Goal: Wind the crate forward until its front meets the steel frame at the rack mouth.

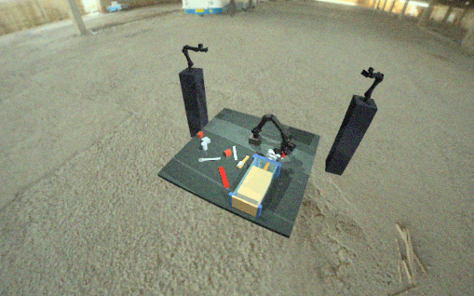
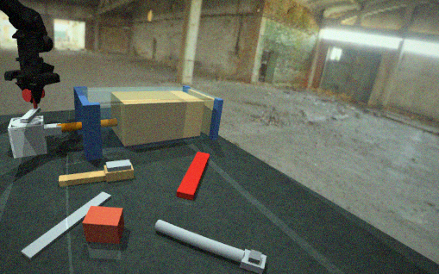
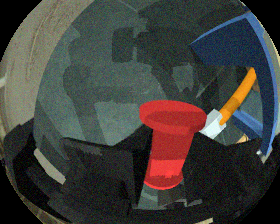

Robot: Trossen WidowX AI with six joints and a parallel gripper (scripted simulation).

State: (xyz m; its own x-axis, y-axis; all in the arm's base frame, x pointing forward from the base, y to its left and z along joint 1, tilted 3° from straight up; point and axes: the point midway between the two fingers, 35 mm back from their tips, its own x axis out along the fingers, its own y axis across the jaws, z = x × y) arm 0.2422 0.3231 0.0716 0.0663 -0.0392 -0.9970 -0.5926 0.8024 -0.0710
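Right now the winch is 5 cm behind my gripper tip, 10 cm to the right of it and 9 cm below it. The rest, counted from my gripper tip: wooden-handled tool: 10 cm ahead, 35 cm to the right, 10 cm below; then winch handle: 1 cm behind, 4 cm to the right, 1 cm below; then red knob: 2 cm above.
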